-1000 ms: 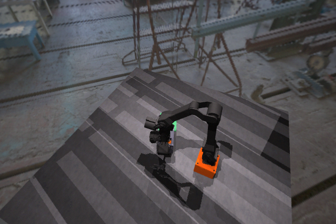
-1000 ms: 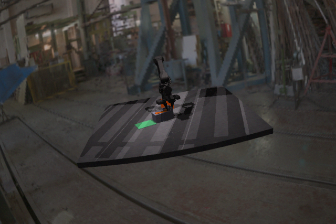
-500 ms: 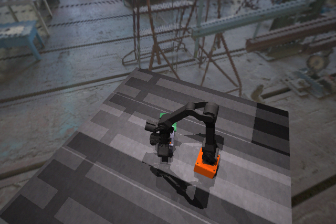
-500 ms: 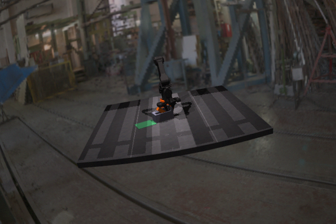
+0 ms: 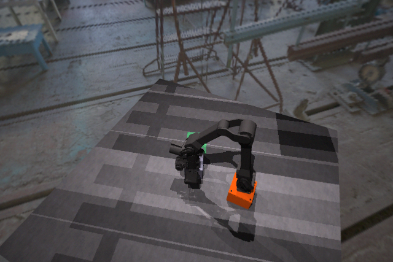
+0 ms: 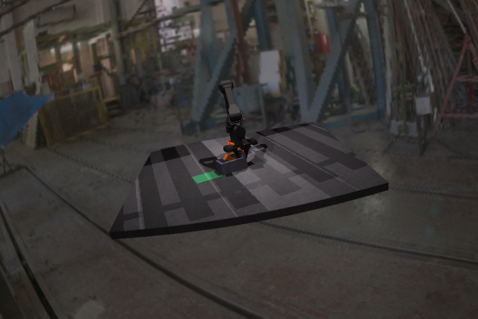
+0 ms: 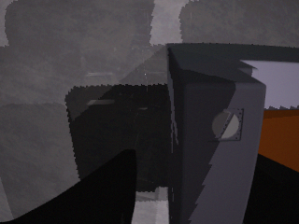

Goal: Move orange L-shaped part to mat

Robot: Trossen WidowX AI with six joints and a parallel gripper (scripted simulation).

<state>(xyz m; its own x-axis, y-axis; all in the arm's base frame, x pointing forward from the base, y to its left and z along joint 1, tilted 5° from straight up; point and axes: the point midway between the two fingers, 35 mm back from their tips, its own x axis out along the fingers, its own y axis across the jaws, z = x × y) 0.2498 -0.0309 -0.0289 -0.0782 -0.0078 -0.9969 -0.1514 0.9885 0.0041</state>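
My gripper tip is 5 cm to the left of the orange L-shaped part. Also, from my gripper tip: green mat (3 cm ahead, 22 cm to the right, 5 cm below).
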